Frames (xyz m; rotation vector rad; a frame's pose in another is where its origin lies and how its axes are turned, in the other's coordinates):
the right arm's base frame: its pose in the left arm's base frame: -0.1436 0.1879 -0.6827 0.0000 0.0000 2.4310
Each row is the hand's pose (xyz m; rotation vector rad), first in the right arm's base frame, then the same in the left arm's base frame.
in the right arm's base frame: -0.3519 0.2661 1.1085 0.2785 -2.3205 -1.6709
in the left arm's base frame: -0.0504 -0.2433 0.4258 1.8270 -0.4391 -0.1747
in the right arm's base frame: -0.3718 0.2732 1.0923 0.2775 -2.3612 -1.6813
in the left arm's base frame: -0.0400 -0.2617 0.4096 1.8441 -0.4480 -0.2155
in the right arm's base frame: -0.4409 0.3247 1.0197 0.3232 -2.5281 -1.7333
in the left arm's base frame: -0.0212 -0.3458 0.3370 1.9160 -0.4449 -0.3991
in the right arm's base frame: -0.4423 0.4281 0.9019 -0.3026 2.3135 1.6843
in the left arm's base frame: -0.0876 -0.4251 0.2192 1.8962 -0.4345 -0.7871
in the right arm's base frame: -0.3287 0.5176 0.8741 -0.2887 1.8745 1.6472
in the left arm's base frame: -0.2321 -0.4188 0.1914 1.7181 -0.3527 -1.2390
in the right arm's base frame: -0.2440 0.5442 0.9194 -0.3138 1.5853 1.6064
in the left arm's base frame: -0.3136 -0.3837 0.2367 1.5691 -0.2530 -1.5169
